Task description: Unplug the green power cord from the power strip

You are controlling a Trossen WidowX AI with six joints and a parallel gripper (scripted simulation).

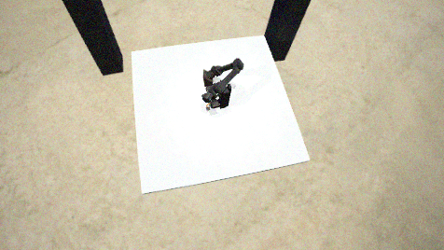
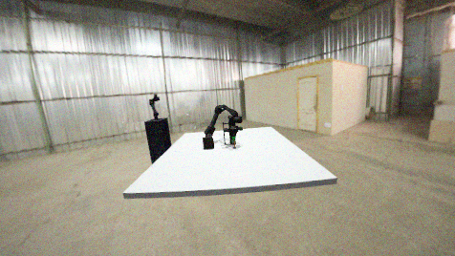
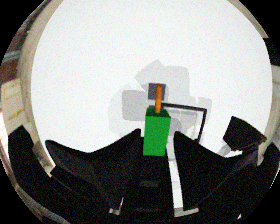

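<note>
Now: the green plug 2 cm to the left of my gripper tip and 1 cm below it.
</note>
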